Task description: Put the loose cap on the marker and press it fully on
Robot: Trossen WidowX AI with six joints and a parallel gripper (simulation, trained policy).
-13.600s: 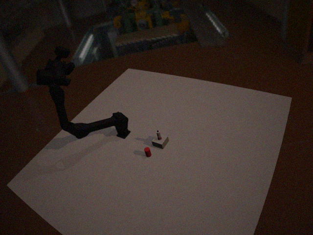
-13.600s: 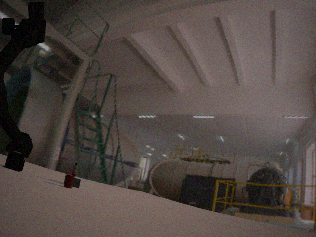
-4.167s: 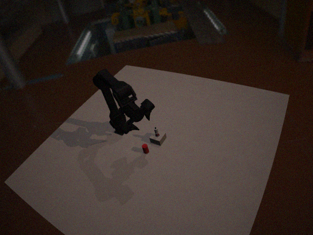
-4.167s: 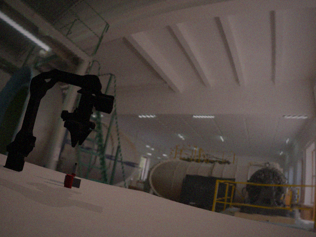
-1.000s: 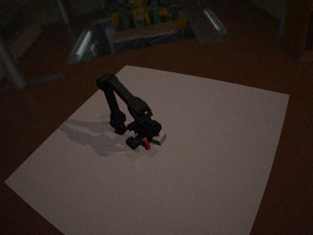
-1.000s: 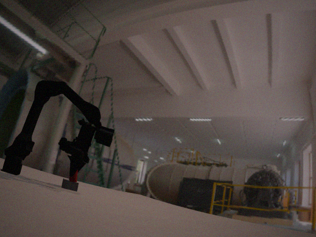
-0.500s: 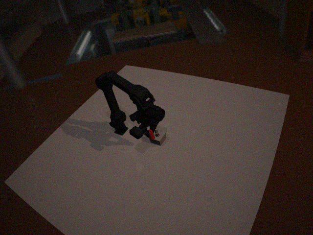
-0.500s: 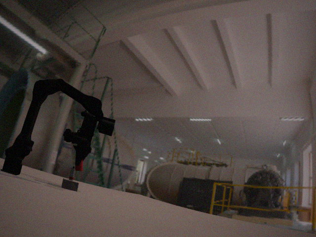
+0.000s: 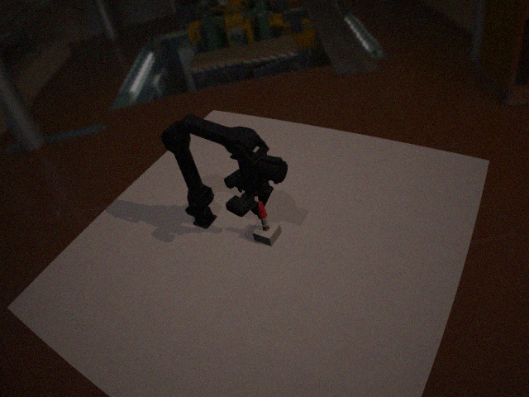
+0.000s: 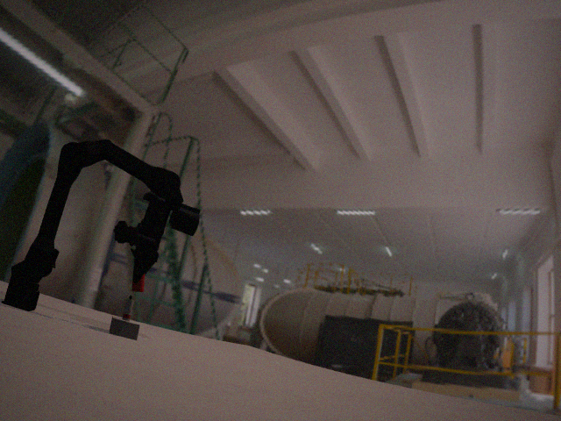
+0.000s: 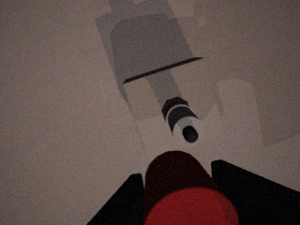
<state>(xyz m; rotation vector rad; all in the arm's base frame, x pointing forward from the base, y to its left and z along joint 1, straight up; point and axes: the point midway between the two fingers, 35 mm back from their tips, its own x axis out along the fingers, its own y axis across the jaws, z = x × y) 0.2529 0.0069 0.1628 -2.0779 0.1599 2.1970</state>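
Now: the pale holder block 10 mm to the left of my gripper tip and 110 mm below it. Also, from my gripper tip: red cap: 10 mm ahead, 10 mm above.
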